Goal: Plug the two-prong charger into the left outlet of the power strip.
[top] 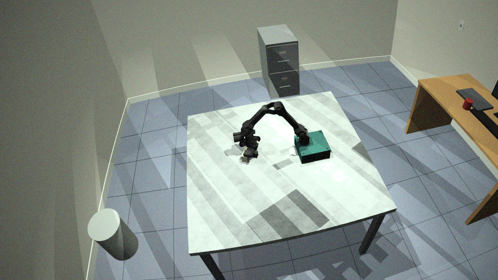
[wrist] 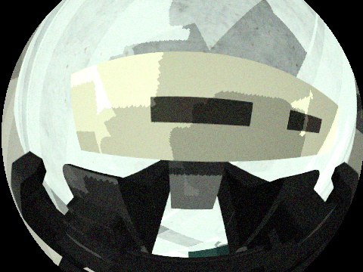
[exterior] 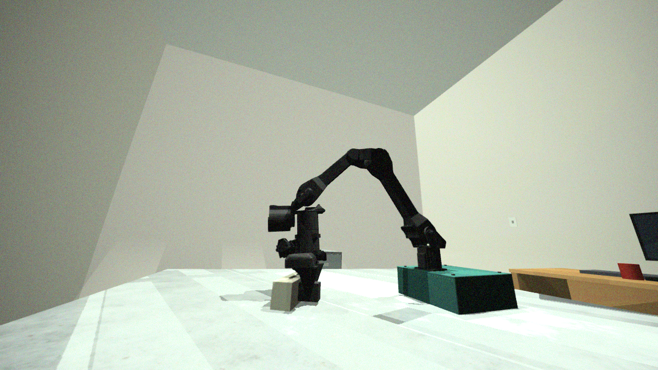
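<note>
Now: gripper tip 1 cm to the left of the charger, 1 cm below it and 1 cm short of it.
</note>
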